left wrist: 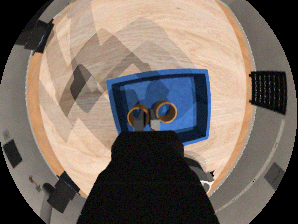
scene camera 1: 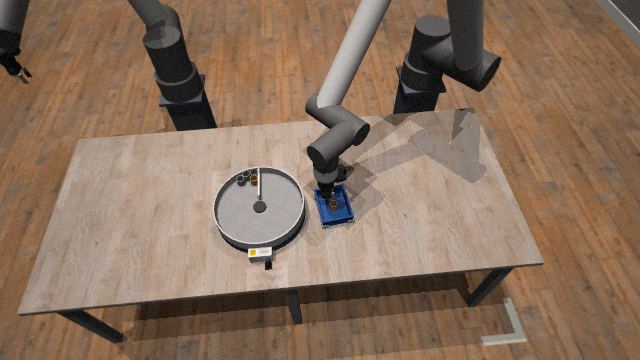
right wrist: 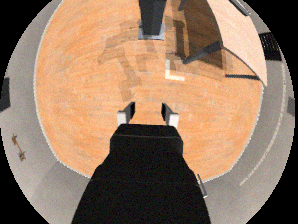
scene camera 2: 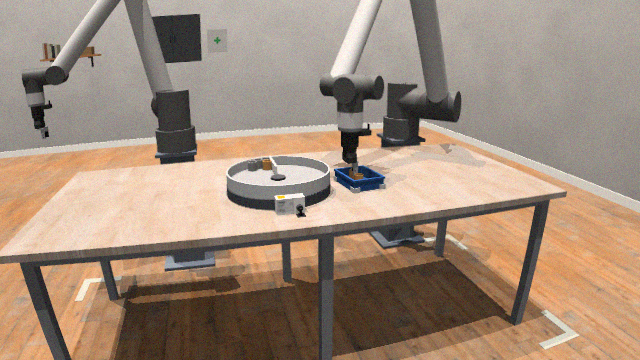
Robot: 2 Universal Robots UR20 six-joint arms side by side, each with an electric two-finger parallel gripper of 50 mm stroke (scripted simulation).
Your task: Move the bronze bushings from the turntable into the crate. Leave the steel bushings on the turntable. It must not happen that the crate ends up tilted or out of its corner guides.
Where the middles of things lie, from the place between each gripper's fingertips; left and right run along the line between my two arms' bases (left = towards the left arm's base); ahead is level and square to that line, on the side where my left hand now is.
Now: left hand 30 mm short of the blue crate [scene camera 1: 343,214], 10 mm to the right of it and 20 mm above it. The rest, counted from my left hand: turntable [scene camera 1: 240,214] 40 mm ahead, 340 mm to the right, 10 mm above.
